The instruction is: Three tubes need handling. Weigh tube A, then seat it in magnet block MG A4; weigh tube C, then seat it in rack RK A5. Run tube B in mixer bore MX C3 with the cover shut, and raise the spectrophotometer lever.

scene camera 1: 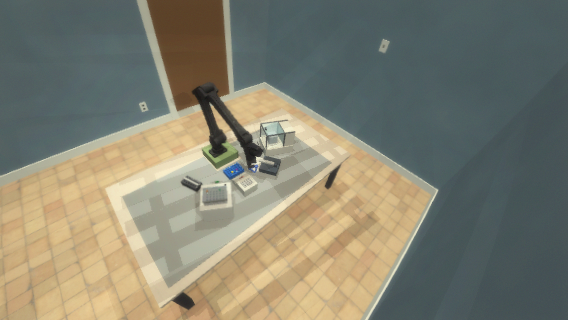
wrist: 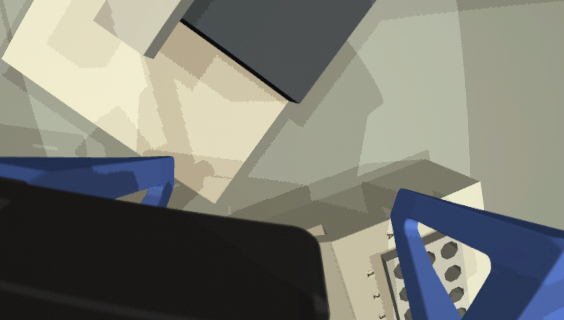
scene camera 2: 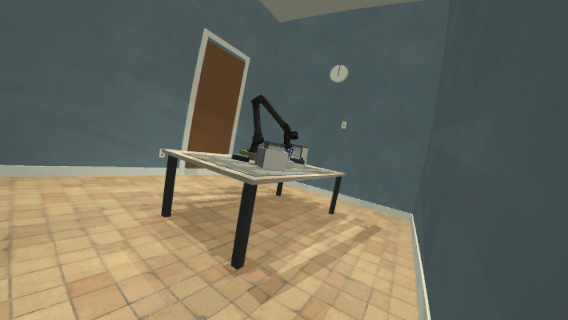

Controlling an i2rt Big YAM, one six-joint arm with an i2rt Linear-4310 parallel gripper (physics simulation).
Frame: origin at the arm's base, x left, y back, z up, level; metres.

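Seen in the pictures: gripper, fingertip midpoint: [scene camera 1: 254, 167] [wrist: 286, 187]; arm's base at its link origin: [scene camera 1: 218, 151] [scene camera 2: 253, 152].
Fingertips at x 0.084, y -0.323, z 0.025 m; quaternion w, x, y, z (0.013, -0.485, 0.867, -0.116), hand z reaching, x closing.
Pixels of each thing's top centre, then the offset from my fingertips to it. "pt": a spot on its surface instead.
- dark-topped device at its top centre: [scene camera 1: 265, 160] [scene camera 2: 294, 156] dx +0.104, dy -0.010, dz +0.011 m
- small cream block with holes, top centre: [wrist: 390, 312] [scene camera 1: 244, 179] dx -0.106, dy -0.025, dz -0.021 m
- blue rack at a spot on its surface: [scene camera 1: 232, 171] pt dx -0.117, dy +0.098, dz -0.036 m
- glass-walled balance at a spot on its surface: [scene camera 1: 278, 149] pt dx +0.298, dy +0.044, dz -0.033 m
- black slotted block at its top centre: [scene camera 1: 191, 181] [scene camera 2: 241, 154] dx -0.376, dy +0.217, dz -0.043 m
My gripper [scene camera 1: 254, 168] [scene camera 2: 289, 152] [wrist: 286, 187] is open, its blue fingers wide apart and empty. It is above the table between a dark-topped device [scene camera 1: 270, 166] [wrist: 275, 45] with a cream base and a small cream block with holes [scene camera 1: 245, 184] [wrist: 347, 257]. In the wrist view the right finger covers part of the block's holes; the letter A and numbers 1 to 3 show. A blue rack [scene camera 1: 233, 171] with small coloured dots is beside the gripper. Tubes A, B and C cannot be told apart. The glass-walled balance [scene camera 1: 278, 149] stands farther back.
A large white box with a grey grid top [scene camera 1: 216, 196] [scene camera 2: 272, 158] stands toward the left front. A black slotted block [scene camera 1: 191, 183] lies left of it. The arm stands on a green base [scene camera 1: 220, 155]. The table's front edge [scene camera 1: 240, 245] is beyond the box.
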